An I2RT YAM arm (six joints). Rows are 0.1 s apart.
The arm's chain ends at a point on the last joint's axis. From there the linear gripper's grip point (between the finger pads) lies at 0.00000 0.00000 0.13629 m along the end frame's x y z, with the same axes.
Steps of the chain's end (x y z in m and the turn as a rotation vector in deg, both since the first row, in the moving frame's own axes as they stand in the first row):
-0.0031, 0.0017, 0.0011, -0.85, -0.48, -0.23
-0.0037, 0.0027, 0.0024, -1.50, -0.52, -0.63
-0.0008, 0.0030, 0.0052, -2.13, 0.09, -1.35
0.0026, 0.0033, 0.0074, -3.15, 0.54, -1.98
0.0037, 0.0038, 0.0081, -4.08, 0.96, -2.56
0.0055, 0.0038, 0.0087, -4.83, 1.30, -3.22
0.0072, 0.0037, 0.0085, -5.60, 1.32, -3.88
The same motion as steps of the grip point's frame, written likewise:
-0.0042, 0.0037, 0.0011, -0.85, -0.48, -0.23
-0.0049, 0.0063, 0.0023, -1.50, -0.52, -0.63
-0.0005, 0.0081, 0.0051, -2.13, 0.09, -1.35
0.0040, 0.0108, 0.0072, -3.15, 0.54, -1.98
0.0062, 0.0134, 0.0077, -4.08, 0.96, -2.56
0.0089, 0.0152, 0.0082, -4.83, 1.30, -3.22
0.0108, 0.0169, 0.0078, -5.60, 1.32, -3.88

